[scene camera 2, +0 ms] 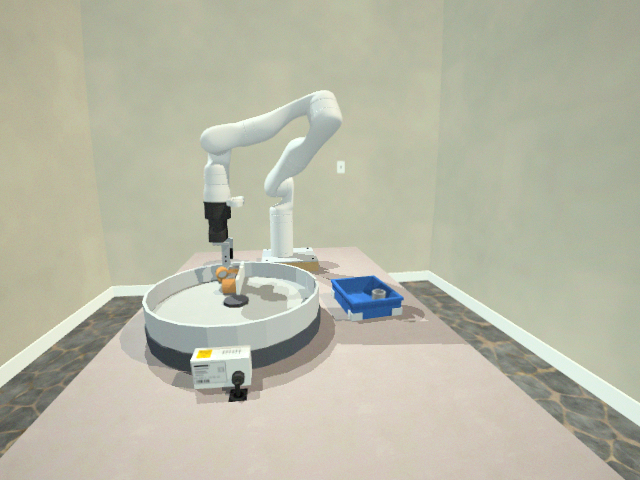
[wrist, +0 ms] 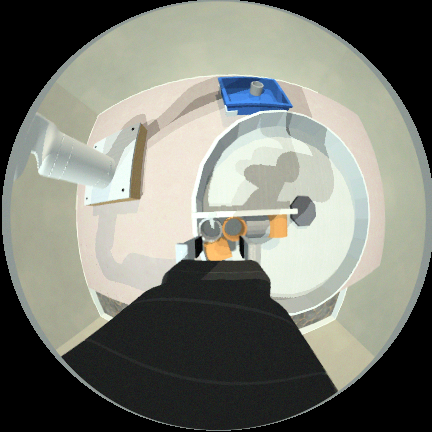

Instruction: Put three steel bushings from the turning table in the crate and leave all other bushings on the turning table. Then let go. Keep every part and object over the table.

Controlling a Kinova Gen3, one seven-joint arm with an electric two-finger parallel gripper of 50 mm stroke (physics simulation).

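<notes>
My gripper (scene camera 2: 227, 259) (wrist: 220, 243) is open and empty, pointing down over the turning table (scene camera 2: 232, 333) (wrist: 320, 255). In the wrist view an orange bushing (wrist: 217, 251) lies tilted between and below the fingertips. An upright steel bushing (wrist: 202, 235) stands just ahead, near the rim, beside an upright orange bushing (wrist: 224, 228). A steel bushing (wrist: 257, 228) lies on its side next to it, then another orange bushing (scene camera 2: 228, 285) (wrist: 278, 226) in line. One steel bushing (scene camera 2: 378, 294) (wrist: 257, 90) is inside the blue crate (scene camera 2: 379, 308) (wrist: 260, 106). The fingers partly hide the parts.
A straight white divider (scene camera 2: 240, 279) (wrist: 250, 212) runs close along the row of bushings. A dark octagonal hub (scene camera 2: 236, 300) (wrist: 303, 210) marks the turntable's middle. A raised wall rings the turntable. A white box (scene camera 2: 209, 373) stands at its front, and the robot base (wrist: 132, 150) behind it.
</notes>
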